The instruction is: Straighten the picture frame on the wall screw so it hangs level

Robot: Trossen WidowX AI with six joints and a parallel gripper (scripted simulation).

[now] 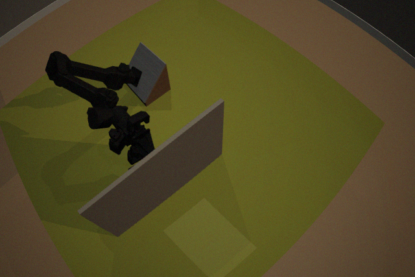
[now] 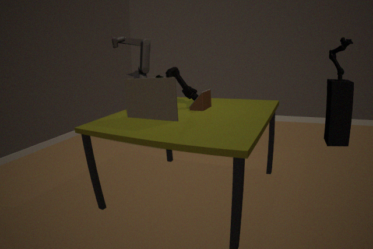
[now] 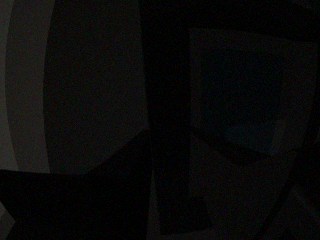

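Now: gripper tip 5 cm above the dark picture frame and 1 cm to the left of it. Round my gripper tip: upright board: 6 cm below, 2 cm to the right, 2 cm ahead.
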